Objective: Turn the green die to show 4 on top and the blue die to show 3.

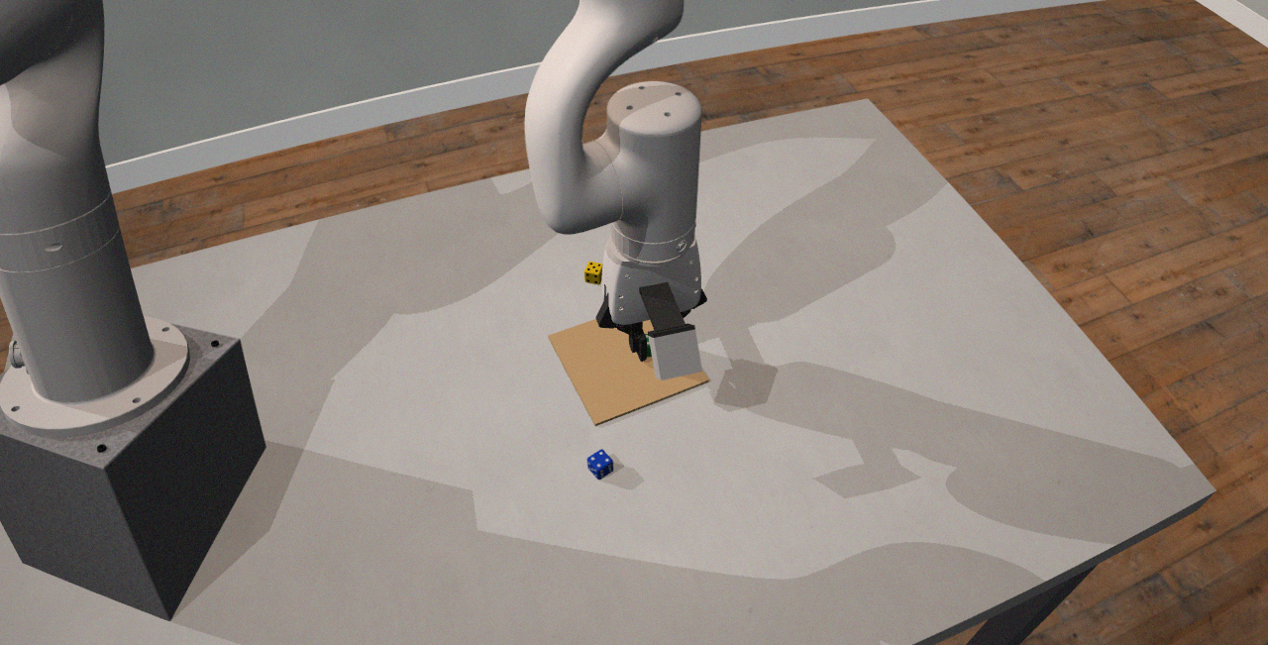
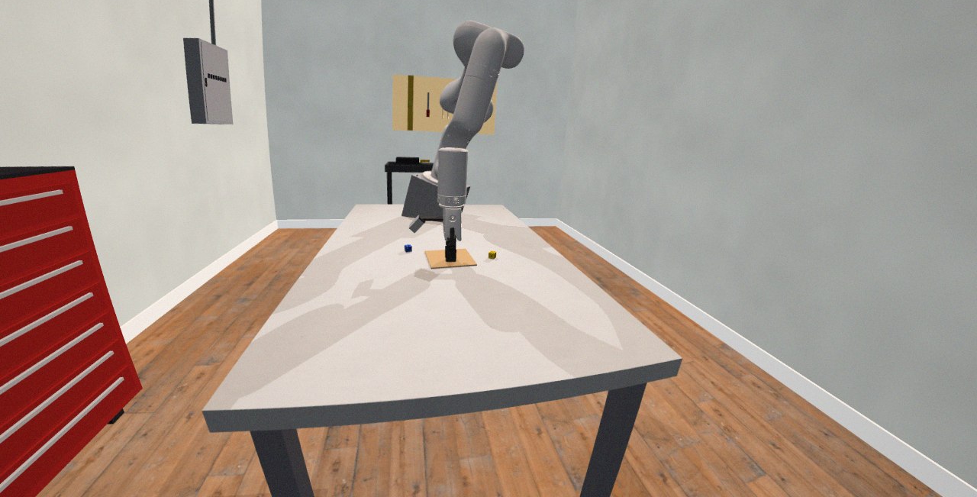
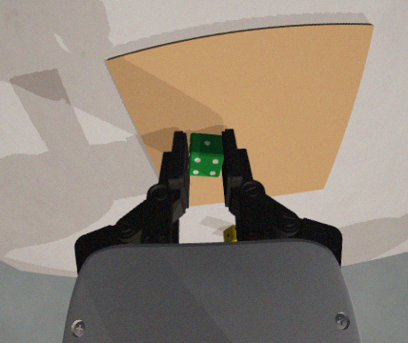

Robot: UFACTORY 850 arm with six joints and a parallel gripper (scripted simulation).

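The green die is 10 mm below my hand. Also, from my hand: blue die: 140 mm to the right, 90 mm behind, 20 mm below; then tan mat: 30 mm below, 30 mm behind; then yellow die: 130 mm to the left, 40 mm behind, 20 mm below.
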